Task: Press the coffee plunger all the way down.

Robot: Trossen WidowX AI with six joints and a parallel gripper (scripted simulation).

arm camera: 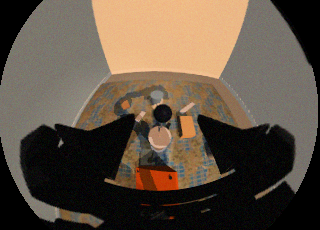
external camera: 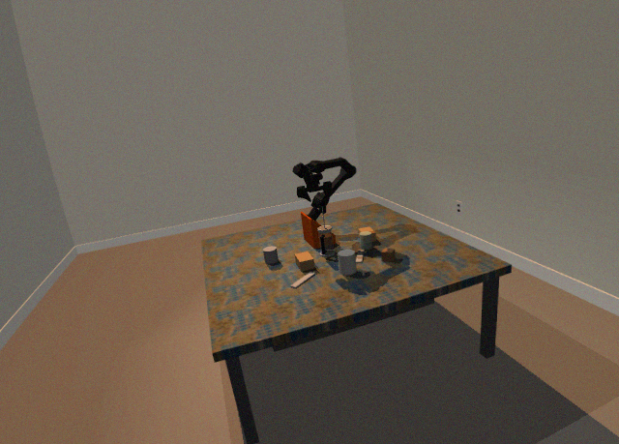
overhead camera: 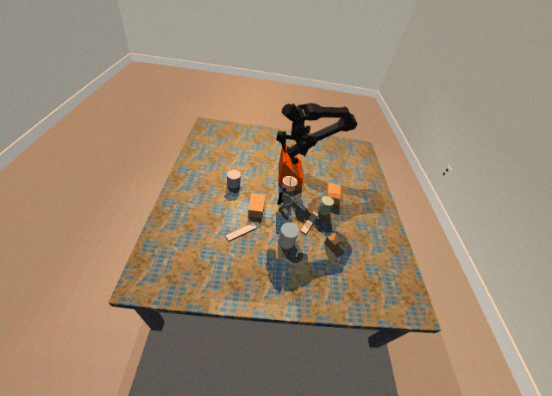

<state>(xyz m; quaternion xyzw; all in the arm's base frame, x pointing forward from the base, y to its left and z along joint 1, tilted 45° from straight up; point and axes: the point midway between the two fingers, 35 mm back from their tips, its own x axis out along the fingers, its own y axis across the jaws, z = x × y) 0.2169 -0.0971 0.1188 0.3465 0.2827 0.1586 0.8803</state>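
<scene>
Right now my gripper tip is 3 cm short of the coffee press and 16 cm above it.
</scene>
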